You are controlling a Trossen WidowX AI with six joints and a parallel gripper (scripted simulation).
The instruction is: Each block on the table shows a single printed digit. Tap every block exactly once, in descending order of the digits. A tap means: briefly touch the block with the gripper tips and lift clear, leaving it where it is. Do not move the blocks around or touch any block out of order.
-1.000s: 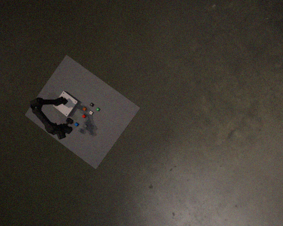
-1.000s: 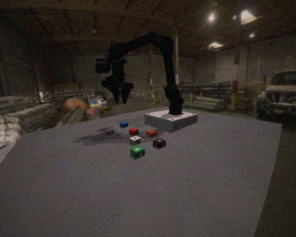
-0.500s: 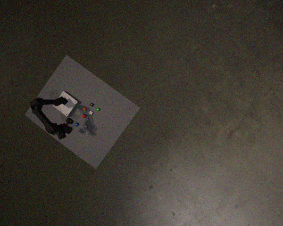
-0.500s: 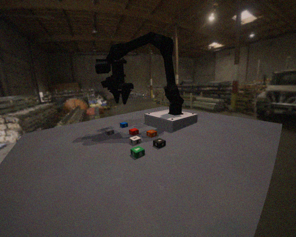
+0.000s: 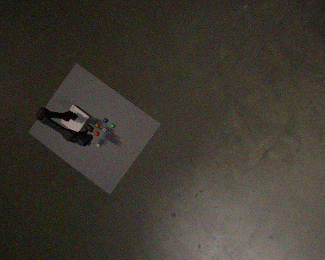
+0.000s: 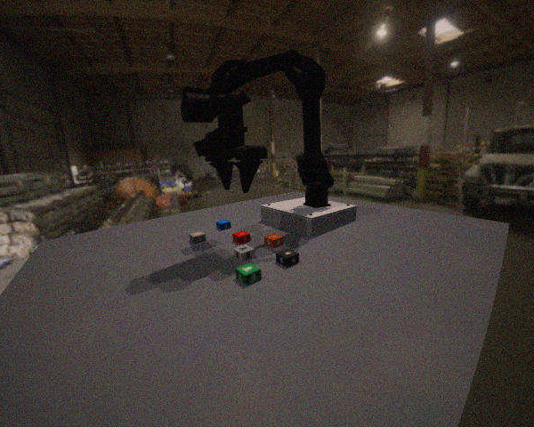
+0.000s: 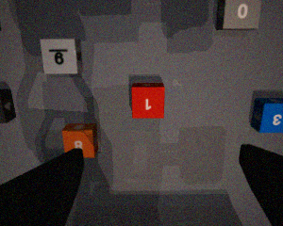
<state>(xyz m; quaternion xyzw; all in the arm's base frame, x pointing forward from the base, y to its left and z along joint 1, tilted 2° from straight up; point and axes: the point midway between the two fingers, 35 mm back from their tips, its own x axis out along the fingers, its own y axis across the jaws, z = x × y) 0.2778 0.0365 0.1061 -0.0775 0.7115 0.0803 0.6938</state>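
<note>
The white block lies 20 mm ahead of my gripper tip, 90 mm to the left of it and 120 mm below it.
</note>
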